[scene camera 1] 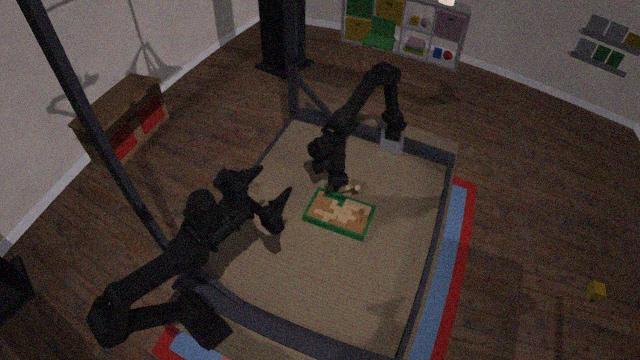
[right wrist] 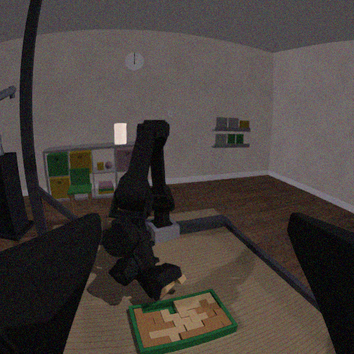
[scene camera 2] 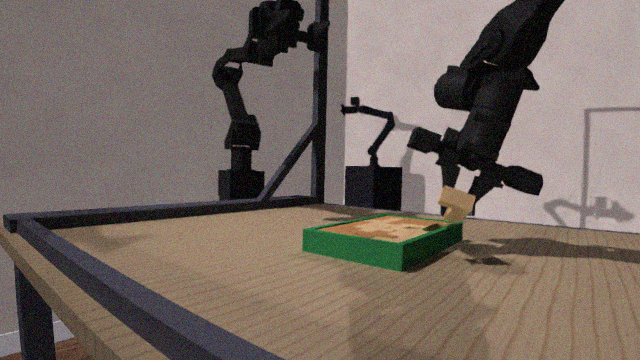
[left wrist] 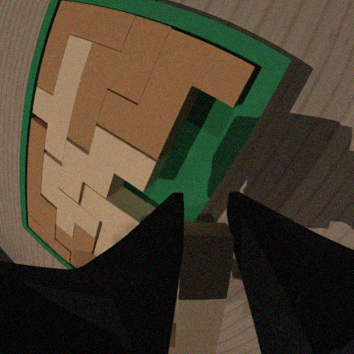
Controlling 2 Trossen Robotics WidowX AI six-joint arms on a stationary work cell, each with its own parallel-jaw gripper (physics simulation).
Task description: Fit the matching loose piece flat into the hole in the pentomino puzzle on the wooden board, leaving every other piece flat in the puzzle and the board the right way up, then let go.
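Frame: origin at the left arm's base, x back, y right, z up, level; centimetres.
Seen in the pictures: left gripper, fingertip midpoint: (scene camera 1: 335,190) (scene camera 2: 449,217); right gripper, fingertip midpoint: (scene camera 1: 276,176) (scene camera 2: 310,17); left arm's base, link origin: (scene camera 1: 392,135); right arm's base, link origin: (scene camera 1: 202,322) (scene camera 2: 241,170).
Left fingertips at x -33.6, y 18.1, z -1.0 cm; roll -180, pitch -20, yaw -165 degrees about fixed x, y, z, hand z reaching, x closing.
Pixels of each thing's middle, then the offset from my left fingertips to it. "spot": a spot on its surface instead. Level surfaces: height alone.
- hole, surface spot: (scene camera 1: 341,201) spot: dy -2.7, dx -1.8, dz -3.4 cm
- pale loose piece, body centre: (scene camera 2: 451,205) (scene camera 1: 348,186) dy -4.4, dx +0.8, dz +2.2 cm
- wood table, surface height: dz -4.2 cm
The wooden board has a green rim (scene camera 1: 332,232) (scene camera 2: 350,252) (left wrist: 272,70) (right wrist: 187,342) and lies flat, right way up, holding brown and pale pieces. The hole (scene camera 1: 341,201) (left wrist: 200,160) shows green floor along one long side, near a corner. My left gripper (scene camera 1: 339,189) (left wrist: 205,202) is shut on the pale loose piece (scene camera 1: 353,188) (scene camera 2: 457,201) (left wrist: 204,270) (right wrist: 175,284). In scene camera 2 the piece looks tilted, low over the rim nearest the hole; whether it touches is unclear. The fingers hide part of the board in the left wrist view. My right gripper (scene camera 1: 275,178) (right wrist: 198,224) is open and empty, above the table.
The wood table (scene camera 1: 310,280) (scene camera 2: 225,280) is edged by dark rails (scene camera 1: 295,330) (scene camera 2: 125,295). A dark upright post (scene camera 2: 320,100) (right wrist: 30,100) stands at a corner. Shadows of the left arm fall on the board and table.
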